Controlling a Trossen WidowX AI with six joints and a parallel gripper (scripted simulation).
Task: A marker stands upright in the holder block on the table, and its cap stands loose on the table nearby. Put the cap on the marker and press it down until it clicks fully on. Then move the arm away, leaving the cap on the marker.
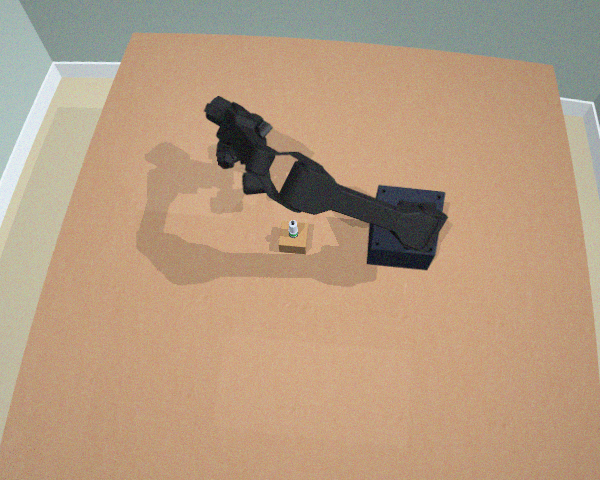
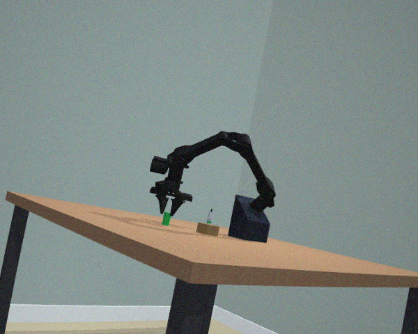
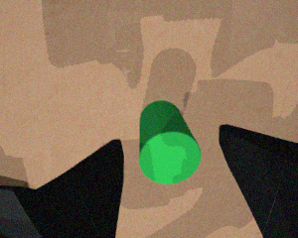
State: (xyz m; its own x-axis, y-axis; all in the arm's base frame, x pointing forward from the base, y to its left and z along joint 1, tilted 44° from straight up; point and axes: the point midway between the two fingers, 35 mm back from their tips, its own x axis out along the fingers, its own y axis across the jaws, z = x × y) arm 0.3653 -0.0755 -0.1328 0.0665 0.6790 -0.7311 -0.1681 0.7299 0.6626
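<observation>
Right now the green cap is 10 mm below my gripper tip. From my gripper tip the other things lie so: holder block (150 mm to the left, 100 mm behind, 20 mm below).
</observation>
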